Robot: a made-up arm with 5 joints. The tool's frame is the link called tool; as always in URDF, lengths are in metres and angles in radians. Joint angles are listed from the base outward.
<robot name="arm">
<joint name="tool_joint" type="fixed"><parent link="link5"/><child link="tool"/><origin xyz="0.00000 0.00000 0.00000" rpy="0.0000 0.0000 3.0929"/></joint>
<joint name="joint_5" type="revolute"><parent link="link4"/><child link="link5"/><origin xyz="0.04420 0.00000 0.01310" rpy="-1.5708 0.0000 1.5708"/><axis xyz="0 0 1"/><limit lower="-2.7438" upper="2.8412"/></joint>
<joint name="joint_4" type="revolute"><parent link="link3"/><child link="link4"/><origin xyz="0.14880 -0.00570 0.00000"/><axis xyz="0 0 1"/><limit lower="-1.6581" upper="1.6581"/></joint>
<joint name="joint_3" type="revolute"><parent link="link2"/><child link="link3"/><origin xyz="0.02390 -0.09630 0.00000"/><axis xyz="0 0 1"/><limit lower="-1.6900" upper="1.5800"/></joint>
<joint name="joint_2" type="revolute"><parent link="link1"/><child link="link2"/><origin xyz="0.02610 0.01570 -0.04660" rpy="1.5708 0.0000 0.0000"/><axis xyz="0 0 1"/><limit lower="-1.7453" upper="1.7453"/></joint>
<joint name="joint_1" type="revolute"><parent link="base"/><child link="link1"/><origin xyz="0.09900 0.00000 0.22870" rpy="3.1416 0.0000 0.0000"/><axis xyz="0 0 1"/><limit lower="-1.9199" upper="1.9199"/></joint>
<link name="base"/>
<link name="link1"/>
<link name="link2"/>
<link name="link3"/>
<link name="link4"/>
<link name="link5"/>
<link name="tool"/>
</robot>
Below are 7 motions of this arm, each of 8 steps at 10 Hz.
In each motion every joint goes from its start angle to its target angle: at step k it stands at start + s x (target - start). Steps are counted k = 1, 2, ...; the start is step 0. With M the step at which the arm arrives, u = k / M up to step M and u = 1 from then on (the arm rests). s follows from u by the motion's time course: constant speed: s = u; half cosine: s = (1 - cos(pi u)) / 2; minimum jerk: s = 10 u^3 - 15 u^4 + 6 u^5.
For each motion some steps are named. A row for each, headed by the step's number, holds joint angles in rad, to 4 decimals.
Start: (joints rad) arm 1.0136 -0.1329 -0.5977 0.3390 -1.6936
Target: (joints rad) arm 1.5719 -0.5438 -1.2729 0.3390 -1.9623
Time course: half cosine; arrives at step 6
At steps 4, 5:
4: 1.4323 -0.4411 -1.1041 0.3390 -1.8951
5: 1.5345 -0.5163 -1.2277 0.3390 -1.9443

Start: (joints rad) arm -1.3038 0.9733 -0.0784 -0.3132 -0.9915
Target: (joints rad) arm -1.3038 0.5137 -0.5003 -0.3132 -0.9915
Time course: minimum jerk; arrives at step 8
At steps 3, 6, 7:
3: -1.3038 0.8468 -0.1945 -0.3132 -0.9915
6: -1.3038 0.5613 -0.4566 -0.3132 -0.9915
7: -1.3038 0.5211 -0.4935 -0.3132 -0.9915

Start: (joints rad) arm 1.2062 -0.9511 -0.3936 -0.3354 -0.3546
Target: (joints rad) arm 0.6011 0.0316 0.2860 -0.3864 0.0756
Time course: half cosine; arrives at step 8
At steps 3, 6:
3: 1.0194 -0.6478 -0.1838 -0.3511 -0.2218
6: 0.6897 -0.1123 0.1865 -0.3789 0.0126

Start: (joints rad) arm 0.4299 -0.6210 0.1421 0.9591 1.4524
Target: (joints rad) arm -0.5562 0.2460 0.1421 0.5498 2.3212
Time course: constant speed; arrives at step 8
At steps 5, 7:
5: -0.1864 -0.0791 0.1421 0.7033 1.9954
7: -0.4329 0.1376 0.1421 0.6010 2.2126

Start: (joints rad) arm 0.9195 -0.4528 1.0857 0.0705 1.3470
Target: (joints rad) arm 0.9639 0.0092 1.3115 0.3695 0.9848
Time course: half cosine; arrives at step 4
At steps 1, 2, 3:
1: 0.9260 -0.3851 1.1188 0.1143 1.2940
2: 0.9417 -0.2218 1.1986 0.2200 1.1659
3: 0.9574 -0.0585 1.2784 0.3257 1.0378

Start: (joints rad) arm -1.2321 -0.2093 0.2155 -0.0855 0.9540
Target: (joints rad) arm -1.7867 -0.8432 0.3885 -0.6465 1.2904
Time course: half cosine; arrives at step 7
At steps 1, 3, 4, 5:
1: -1.2596 -0.2407 0.2241 -0.1133 0.9707
3: -1.4477 -0.4557 0.2828 -0.3036 1.0848
4: -1.5711 -0.5968 0.3212 -0.4284 1.1596
5: -1.6823 -0.7239 0.3559 -0.5409 1.2271

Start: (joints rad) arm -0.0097 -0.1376 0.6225 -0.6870 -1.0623
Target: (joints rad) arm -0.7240 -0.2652 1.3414 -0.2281 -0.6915
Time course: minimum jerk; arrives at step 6
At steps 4, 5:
4: -0.5741 -0.2384 1.1905 -0.3244 -0.7693
5: -0.6986 -0.2607 1.3159 -0.2444 -0.7047

